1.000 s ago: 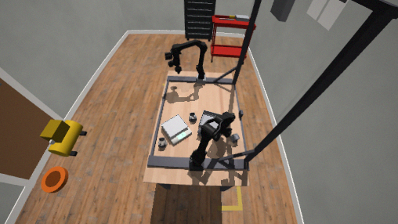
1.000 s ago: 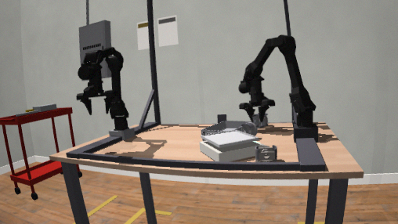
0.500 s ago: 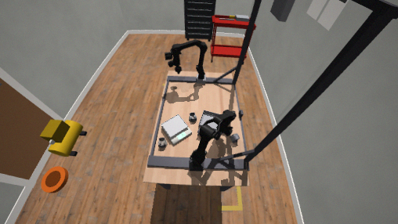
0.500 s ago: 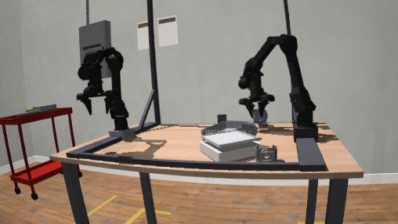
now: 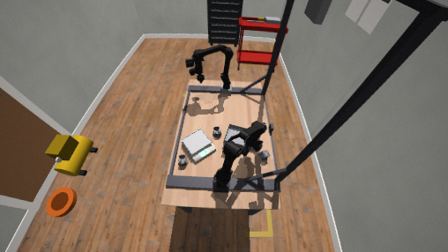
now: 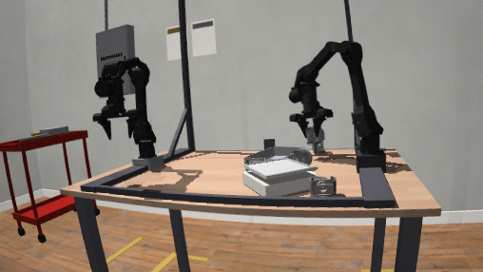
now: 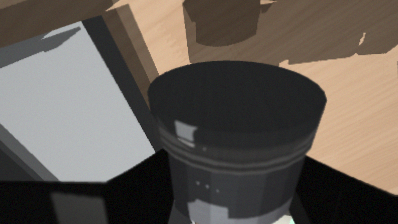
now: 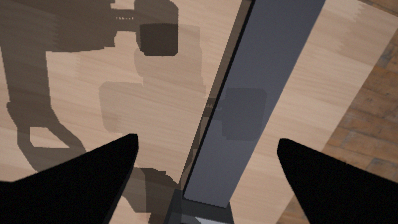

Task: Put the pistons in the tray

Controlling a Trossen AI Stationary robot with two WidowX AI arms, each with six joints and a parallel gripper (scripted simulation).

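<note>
Right now the scale plate is 340 mm ahead of my left hand, 80 mm below it and 60 mm to the right of it. Round my left hand: steel parts tray 150 mm to the right, 120 mm below, 10 mm ahead; white scale 340 mm ahead, 100 mm below, 50 mm to the right.
</note>
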